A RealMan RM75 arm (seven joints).
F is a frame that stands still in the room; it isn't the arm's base.
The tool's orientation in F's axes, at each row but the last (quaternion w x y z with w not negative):
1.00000, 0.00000, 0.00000, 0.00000
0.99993, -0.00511, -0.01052, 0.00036
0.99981, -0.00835, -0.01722, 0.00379
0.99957, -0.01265, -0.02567, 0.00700
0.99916, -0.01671, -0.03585, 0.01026
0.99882, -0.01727, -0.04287, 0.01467
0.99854, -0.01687, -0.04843, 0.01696
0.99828, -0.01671, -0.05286, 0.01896
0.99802, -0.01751, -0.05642, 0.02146
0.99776, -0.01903, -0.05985, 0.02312
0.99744, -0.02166, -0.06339, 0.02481
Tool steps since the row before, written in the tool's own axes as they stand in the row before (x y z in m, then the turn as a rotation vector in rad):
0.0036, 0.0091, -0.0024, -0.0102, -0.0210, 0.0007
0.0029, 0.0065, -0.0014, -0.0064, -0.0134, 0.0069
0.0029, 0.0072, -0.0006, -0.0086, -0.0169, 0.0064
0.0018, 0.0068, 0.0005, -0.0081, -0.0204, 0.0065
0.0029, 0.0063, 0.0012, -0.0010, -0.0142, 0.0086
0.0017, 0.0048, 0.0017, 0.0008, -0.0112, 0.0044
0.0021, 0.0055, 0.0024, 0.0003, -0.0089, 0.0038
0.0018, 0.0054, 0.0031, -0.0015, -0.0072, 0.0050
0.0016, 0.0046, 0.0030, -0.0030, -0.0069, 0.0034
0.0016, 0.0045, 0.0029, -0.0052, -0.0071, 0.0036
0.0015, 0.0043, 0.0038, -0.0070, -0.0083, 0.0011
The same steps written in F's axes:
0.0036, 0.0091, -0.0024, -0.0102, -0.0210, 0.0007
0.0029, 0.0065, -0.0014, -0.0065, -0.0133, 0.0069
0.0029, 0.0072, -0.0006, -0.0087, -0.0169, 0.0064
0.0017, 0.0068, 0.0004, -0.0082, -0.0203, 0.0066
0.0027, 0.0064, 0.0012, -0.0013, -0.0139, 0.0090
0.0014, 0.0049, 0.0017, 0.0007, -0.0110, 0.0048
0.0017, 0.0056, 0.0024, 0.0002, -0.0088, 0.0041
0.0013, 0.0056, 0.0031, -0.0018, -0.0071, 0.0051
0.0011, 0.0048, 0.0030, -0.0031, -0.0069, 0.0033
0.0010, 0.0047, 0.0029, -0.0053, -0.0072, 0.0032
0.0008, 0.0045, 0.0038, -0.0067, -0.0086, 0.0006

